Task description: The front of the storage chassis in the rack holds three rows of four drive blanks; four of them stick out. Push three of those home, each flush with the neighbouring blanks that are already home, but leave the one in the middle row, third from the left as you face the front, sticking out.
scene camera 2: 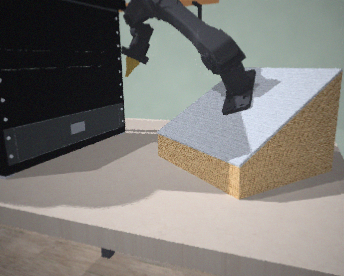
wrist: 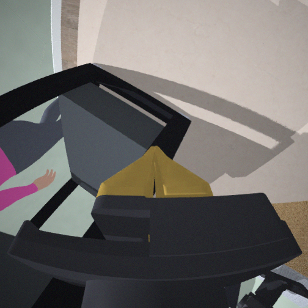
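Pixels of known places: gripper, fingertip midpoint: (scene camera 2: 126, 77); arm's base at its link origin: (scene camera 2: 240, 92).
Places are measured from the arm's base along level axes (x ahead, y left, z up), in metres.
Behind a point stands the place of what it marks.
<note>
The black rack (scene camera 2: 121, 102) {x 0.460, y -0.103, z -0.059 m} (wrist: 40, 91) stands at the left in the scene view; its open frame crosses the left of the wrist view. The chassis front and its drive blanks cannot be made out in the dark rack, so which blanks stick out is hidden. My gripper (scene camera 2: 128, 75) {x 0.489, y -0.186, z 0.028 m} (wrist: 154, 151) is shut and empty, its yellow fingertips together. In the scene view it hangs tips down beside the rack's right front post, above the level of the low grey panel (scene camera 2: 47, 137) {x 0.456, y 0.249, z -0.108 m}. Whether it touches anything cannot be told.
A wedge block (scene camera 2: 285, 127) {x -0.136, y 0.172, z -0.051 m} (wrist: 295, 220) with a sloped light top stands right of the rack, under the arm's base. Both stand on the pale table (scene camera 2: 175, 225) {x 0.002, y 0.406, z -0.180 m} (wrist: 225, 40). A dark grey body (wrist: 100, 132) and a person's pink sleeve (wrist: 17, 196) show through the rack frame.
</note>
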